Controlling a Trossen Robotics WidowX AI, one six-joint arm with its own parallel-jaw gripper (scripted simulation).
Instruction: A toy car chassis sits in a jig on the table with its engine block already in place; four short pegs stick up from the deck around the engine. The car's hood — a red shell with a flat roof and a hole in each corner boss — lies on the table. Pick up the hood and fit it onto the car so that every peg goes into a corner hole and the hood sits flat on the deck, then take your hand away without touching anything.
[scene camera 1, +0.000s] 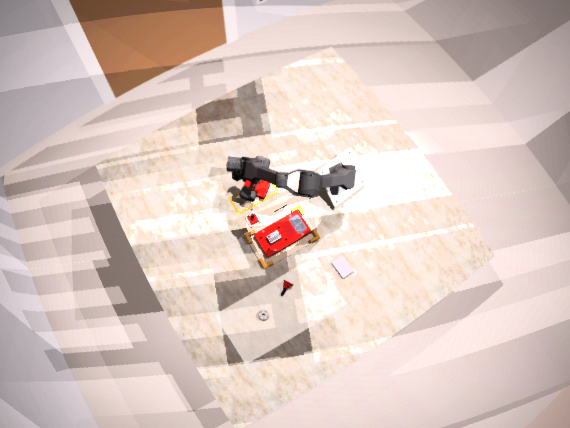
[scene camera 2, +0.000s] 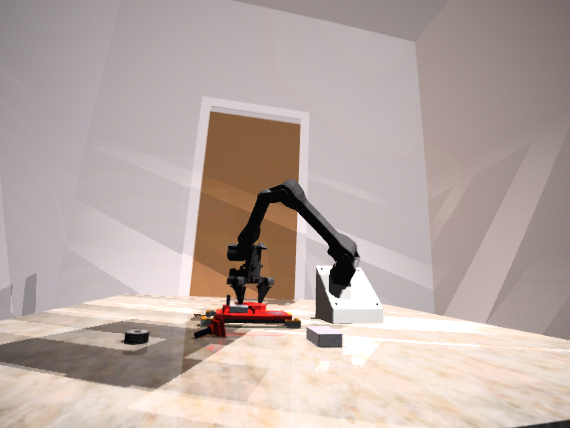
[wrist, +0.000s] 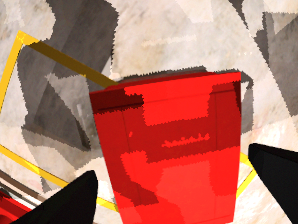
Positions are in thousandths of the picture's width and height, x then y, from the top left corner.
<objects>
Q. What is my gripper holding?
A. Nothing.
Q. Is my gripper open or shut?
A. Open.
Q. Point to my gripper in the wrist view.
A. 586, 739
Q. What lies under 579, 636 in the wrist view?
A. A red hood.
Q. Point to my gripper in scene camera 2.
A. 439, 714
</objects>
